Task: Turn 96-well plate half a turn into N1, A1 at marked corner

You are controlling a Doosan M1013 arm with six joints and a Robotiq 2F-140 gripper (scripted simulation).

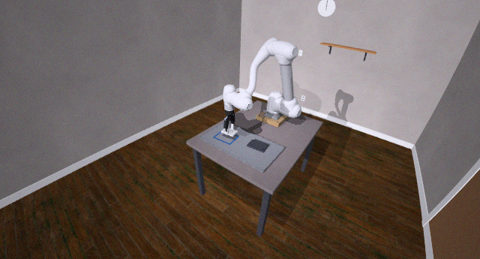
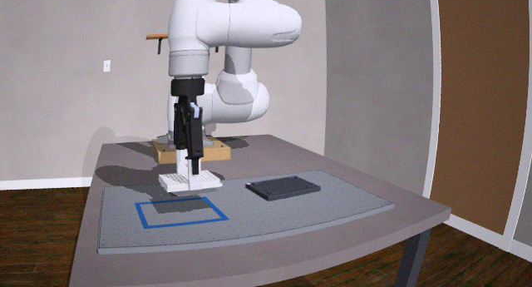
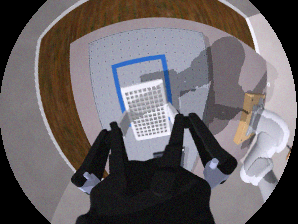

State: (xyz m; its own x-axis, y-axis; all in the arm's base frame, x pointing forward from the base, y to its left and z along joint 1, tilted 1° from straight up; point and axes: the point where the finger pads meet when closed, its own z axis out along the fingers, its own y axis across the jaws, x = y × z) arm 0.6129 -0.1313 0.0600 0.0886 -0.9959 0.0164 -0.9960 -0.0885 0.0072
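Right now the dark plate nest N1 is 270 mm to the left of my hand, 90 mm below it and 60 mm behind it. The rest, counted from my hand: white 96-well plate (20 mm below).
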